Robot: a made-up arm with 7 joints. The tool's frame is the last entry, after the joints. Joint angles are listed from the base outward. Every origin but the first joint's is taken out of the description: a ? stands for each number. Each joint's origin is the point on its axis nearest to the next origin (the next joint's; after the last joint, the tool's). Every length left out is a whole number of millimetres.
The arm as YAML. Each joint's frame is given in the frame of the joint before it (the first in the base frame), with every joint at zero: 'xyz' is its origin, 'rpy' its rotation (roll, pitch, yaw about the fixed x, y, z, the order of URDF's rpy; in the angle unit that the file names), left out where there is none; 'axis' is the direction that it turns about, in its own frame. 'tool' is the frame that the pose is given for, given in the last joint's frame.
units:
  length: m
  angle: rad
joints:
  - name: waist
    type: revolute
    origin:
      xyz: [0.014, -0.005, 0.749]
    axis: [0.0, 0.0, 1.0]
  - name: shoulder
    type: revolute
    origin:
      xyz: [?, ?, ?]
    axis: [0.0, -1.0, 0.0]
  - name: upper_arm
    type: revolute
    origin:
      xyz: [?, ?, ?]
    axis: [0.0, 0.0, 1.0]
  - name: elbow
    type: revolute
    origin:
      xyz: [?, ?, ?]
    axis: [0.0, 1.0, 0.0]
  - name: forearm
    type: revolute
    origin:
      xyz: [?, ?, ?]
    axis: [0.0, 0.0, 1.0]
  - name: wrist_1
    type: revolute
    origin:
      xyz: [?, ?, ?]
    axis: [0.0, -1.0, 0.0]
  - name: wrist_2
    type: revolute
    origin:
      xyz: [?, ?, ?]
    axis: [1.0, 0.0, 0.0]
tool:
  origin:
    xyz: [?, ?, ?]
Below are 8 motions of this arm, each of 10 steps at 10 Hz.
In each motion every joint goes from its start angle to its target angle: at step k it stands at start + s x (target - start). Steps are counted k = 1, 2, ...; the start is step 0. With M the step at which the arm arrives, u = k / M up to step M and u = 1 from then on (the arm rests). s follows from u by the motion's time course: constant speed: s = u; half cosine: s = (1 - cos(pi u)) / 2; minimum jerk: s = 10 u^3 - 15 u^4 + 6 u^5.
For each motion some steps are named. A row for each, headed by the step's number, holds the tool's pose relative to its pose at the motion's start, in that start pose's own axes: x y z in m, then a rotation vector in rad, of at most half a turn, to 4 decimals.
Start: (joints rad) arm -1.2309 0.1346 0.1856 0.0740 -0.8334 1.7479 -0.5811
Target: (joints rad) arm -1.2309 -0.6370 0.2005 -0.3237 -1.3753 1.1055 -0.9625
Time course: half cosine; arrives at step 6
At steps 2, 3, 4, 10:
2: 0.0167 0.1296 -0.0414 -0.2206 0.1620 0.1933
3: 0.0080 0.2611 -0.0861 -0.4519 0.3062 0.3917
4: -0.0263 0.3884 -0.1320 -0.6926 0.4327 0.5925
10: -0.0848 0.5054 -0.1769 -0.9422 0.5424 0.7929

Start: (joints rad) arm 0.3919 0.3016 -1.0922 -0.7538 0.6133 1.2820 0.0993
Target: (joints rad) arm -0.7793 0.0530 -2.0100 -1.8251 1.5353 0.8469 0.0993
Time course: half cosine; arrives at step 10
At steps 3, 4, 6, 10:
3: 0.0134 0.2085 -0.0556 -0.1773 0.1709 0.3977
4: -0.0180 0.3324 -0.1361 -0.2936 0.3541 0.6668
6: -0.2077 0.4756 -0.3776 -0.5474 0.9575 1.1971
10: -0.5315 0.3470 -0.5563 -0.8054 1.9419 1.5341

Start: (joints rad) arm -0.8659 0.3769 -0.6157 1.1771 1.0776 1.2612 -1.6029
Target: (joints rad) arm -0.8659 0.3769 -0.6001 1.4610 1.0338 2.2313 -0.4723
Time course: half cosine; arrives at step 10
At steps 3, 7, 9, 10:
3: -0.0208 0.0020 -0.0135 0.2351 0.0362 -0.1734
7: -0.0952 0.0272 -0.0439 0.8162 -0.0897 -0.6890
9: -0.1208 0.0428 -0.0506 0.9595 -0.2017 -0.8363
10: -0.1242 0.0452 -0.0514 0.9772 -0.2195 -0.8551

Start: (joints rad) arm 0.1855 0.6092 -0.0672 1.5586 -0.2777 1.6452 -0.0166
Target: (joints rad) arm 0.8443 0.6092 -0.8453 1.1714 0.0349 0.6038 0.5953
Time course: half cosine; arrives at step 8
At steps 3, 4, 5, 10:
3: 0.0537 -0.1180 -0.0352 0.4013 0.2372 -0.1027
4: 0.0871 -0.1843 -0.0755 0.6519 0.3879 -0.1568
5: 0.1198 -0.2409 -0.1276 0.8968 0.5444 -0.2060
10: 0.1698 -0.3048 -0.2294 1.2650 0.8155 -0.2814

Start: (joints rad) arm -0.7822 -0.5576 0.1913 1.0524 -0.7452 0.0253 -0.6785
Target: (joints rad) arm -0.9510 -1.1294 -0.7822 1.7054 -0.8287 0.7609 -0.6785
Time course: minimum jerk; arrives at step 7
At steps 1, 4, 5, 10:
1: 0.0188 -0.0022 0.0042 -0.0011 0.0225 0.0043
4: 0.4928 0.0519 -0.0496 -0.1064 0.5675 0.1923
5: 0.6174 0.1159 -0.1348 -0.1573 0.7412 0.2937
10: 0.6748 0.1641 -0.1999 -0.1862 0.8466 0.3651

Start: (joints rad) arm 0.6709 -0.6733 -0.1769 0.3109 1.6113 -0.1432 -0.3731
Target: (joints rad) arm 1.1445 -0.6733 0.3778 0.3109 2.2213 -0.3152 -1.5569
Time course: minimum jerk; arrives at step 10
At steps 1, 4, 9, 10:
1: 0.0044 0.0014 0.0005 -0.0121 0.0015 0.0133
4: 0.1490 0.0689 0.0070 -0.4272 -0.0373 0.5009
9: 0.3433 0.2797 -0.0274 -0.9993 -0.7871 1.4474
10: 0.3446 0.2825 -0.0281 -1.0016 -0.8025 1.4562

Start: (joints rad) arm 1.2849 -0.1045 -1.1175 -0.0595 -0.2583 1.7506 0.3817
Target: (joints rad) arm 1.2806 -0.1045 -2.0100 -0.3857 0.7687 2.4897 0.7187
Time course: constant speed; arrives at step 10
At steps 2, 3, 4, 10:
2: -0.0357 0.0112 0.0129 0.0946 -0.1966 0.0859
3: -0.0533 0.0171 0.0150 0.1444 -0.2890 0.1405
4: -0.0704 0.0229 0.0140 0.1964 -0.3763 0.2017
10: -0.1480 0.0455 -0.0485 0.5724 -0.7537 0.6475

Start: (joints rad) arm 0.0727 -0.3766 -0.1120 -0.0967 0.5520 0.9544 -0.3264
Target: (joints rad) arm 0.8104 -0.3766 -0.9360 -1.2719 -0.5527 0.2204 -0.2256
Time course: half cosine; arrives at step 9
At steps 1, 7, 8, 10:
1: -0.0041 0.0142 0.0125 -0.0417 -0.0045 -0.0020
7: -0.3644 0.4018 0.1285 -0.6426 -0.4052 -0.5857
8: -0.4176 0.4248 0.1111 -0.6106 -0.4728 -0.6695
10: -0.4362 0.4317 0.1037 -0.5947 -0.4968 -0.6977

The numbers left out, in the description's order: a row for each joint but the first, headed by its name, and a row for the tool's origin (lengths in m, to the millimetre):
shoulder: -0.01 -0.119 0.0
upper_arm: 0.021 0.0 0.465
elbow: -0.005 0.052 0.0
forearm: -0.041 0.0 0.345
wrist_1: 0.029 -0.107 0.0
wrist_2: 0.03 0.0 0.139
tool: 0.0 0.024 0.021

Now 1 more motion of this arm.
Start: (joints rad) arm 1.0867 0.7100 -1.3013 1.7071 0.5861 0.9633 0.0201
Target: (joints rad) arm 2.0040 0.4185 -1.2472 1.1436 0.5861 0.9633 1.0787
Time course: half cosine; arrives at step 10
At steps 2, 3, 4, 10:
2: 0.0466 0.0341 -0.0050 0.0539 0.0478 0.0303
3: 0.0986 0.0754 -0.0179 0.1177 0.1077 0.0649
4: 0.1596 0.1297 -0.0444 0.2006 0.1905 0.1067
10: 0.3248 0.3939 -0.2905 0.6291 0.7051 0.2316

